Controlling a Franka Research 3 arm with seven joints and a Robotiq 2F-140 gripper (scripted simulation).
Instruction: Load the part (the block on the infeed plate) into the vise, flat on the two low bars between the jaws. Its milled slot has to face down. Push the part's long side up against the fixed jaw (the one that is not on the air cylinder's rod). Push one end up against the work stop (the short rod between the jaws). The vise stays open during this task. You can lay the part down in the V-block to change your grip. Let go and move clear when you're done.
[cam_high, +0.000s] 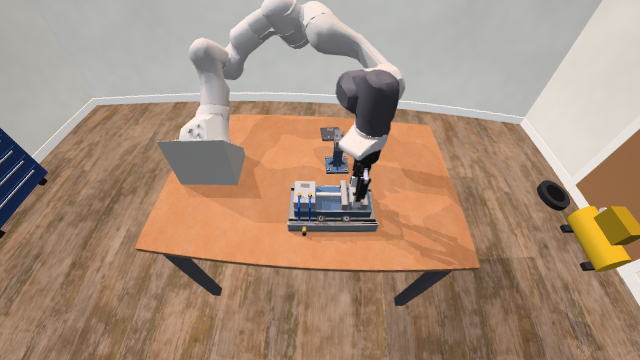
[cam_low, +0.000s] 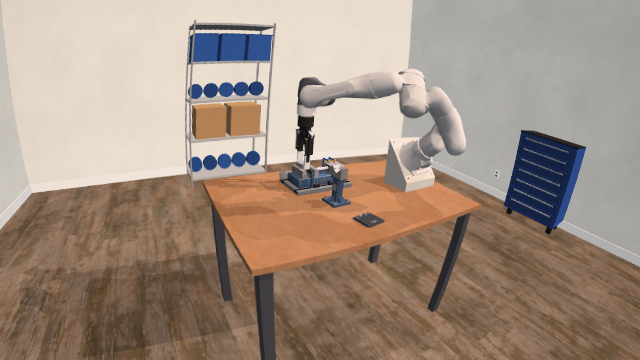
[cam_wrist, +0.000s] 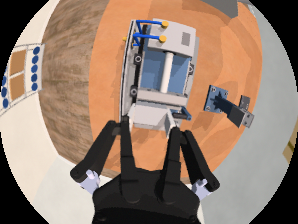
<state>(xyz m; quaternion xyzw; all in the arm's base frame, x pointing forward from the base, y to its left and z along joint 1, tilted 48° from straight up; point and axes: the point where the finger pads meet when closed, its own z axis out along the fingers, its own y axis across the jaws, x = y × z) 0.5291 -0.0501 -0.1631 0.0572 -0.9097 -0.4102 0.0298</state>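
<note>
My hand is 3 cm above the part. Round my hand: fixed jaw 4 cm below, 3 cm ahead, 2 cm to the left; air cylinder 17 cm behind, 4 cm below, 1 cm to the left; vise 8 cm below, 7 cm behind, 1 cm to the left.
</note>
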